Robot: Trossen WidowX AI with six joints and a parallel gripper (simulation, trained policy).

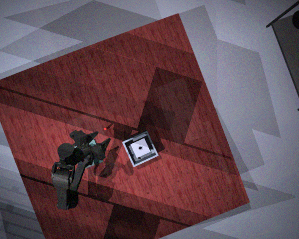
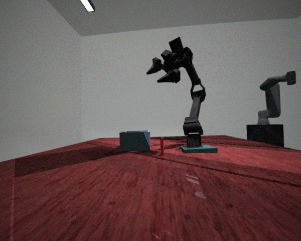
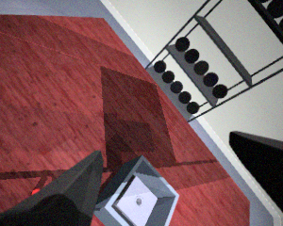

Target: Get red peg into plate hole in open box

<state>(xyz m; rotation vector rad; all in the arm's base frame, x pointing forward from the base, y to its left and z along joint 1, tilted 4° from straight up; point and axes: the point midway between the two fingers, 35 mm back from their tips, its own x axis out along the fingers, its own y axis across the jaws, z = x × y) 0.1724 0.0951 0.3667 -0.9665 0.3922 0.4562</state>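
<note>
Right now the red peg is 4 cm behind my gripper tip, 4 cm to the left of it and 32 cm below it. The rest, counted from my gripper tip: grey box: 11 cm ahead, 15 cm to the right, 34 cm below; plate: 11 cm ahead, 15 cm to the right, 32 cm below.
</note>
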